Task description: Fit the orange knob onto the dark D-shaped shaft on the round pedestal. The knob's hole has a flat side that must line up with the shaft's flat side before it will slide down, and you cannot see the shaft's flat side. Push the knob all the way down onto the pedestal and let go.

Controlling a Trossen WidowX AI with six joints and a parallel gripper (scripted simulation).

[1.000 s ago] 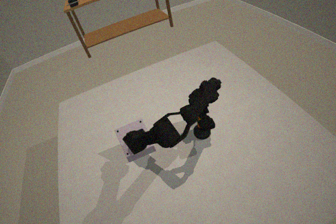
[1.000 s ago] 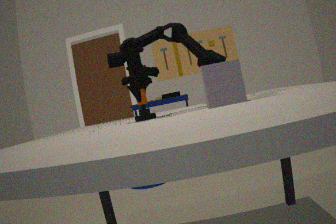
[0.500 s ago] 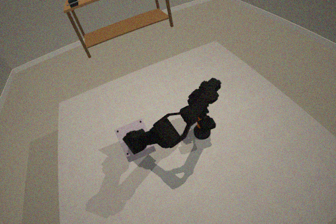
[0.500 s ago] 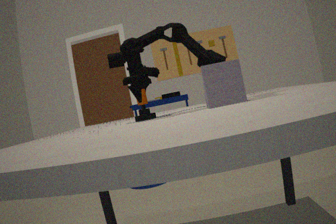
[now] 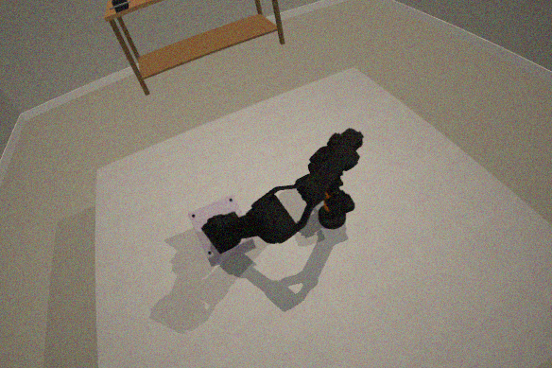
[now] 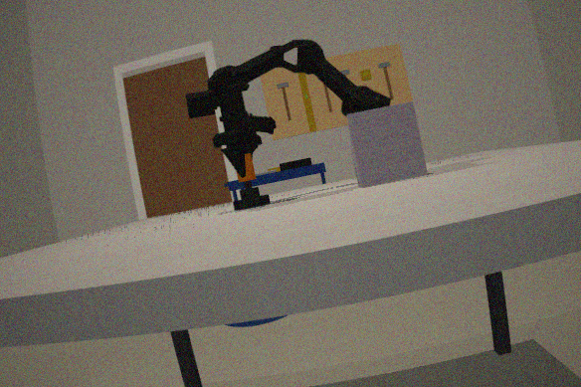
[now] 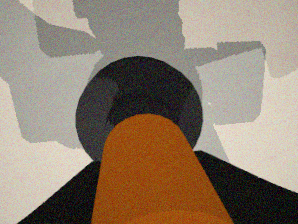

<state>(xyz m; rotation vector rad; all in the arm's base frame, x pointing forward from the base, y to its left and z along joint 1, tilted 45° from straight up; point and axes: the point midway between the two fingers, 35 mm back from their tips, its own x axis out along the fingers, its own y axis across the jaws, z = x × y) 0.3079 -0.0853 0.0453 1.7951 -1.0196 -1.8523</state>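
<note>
Right now the orange knob is 20 mm above my gripper tip. Also, from my gripper tip: round pedestal: 40 mm below.
</note>
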